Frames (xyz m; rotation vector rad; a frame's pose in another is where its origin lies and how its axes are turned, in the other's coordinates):
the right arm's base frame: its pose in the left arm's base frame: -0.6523 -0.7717 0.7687 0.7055 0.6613 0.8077
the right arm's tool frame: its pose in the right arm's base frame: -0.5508 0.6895 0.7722 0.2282 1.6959 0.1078
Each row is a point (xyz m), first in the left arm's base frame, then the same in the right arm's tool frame.
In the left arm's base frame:
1: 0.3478 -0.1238 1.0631
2: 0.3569 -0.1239 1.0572
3: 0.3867 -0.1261 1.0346
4: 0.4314 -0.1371 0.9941
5: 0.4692 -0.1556 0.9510
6: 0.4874 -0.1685 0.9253
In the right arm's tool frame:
1: -0.2626 -0.4084 1.5498
2: -0.2684 -0.4152 1.5560
3: -0.2866 -0.4413 1.5757
4: -0.3137 -0.4899 1.6016
5: -0.3360 -0.5430 1.6192
6: -0.3460 -0.5747 1.6264

